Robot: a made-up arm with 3 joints. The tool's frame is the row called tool.
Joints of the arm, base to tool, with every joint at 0 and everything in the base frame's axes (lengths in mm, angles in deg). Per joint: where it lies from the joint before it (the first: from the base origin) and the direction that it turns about. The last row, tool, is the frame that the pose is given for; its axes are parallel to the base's.
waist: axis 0 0 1 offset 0 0 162
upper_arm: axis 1 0 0 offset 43 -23 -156
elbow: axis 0 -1 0 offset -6 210 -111
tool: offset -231 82 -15
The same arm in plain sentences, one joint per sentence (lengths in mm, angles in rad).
The arm has three revolute joints in a row. What follows holds with every joint at zero, and every direction is one of the base frame's. The first joint lies 162.0 mm along +z from the base frame's origin and rotates about +z. The second joint lies 43.0 mm along +x and 23.0 mm along -y and 156.0 mm along -z from the first joint and rotates about +x. The third joint lies 6.0 mm along -x and 210.0 mm along +y and 111.0 mm along -z from the second joint and rotates about -y. The tool frame, which is the frame that the pose is given for, lies 231.0 mm along -x and 82.0 mm along +y and 15.0 mm along -z from the third joint; its axes are parallel to the base frame's.
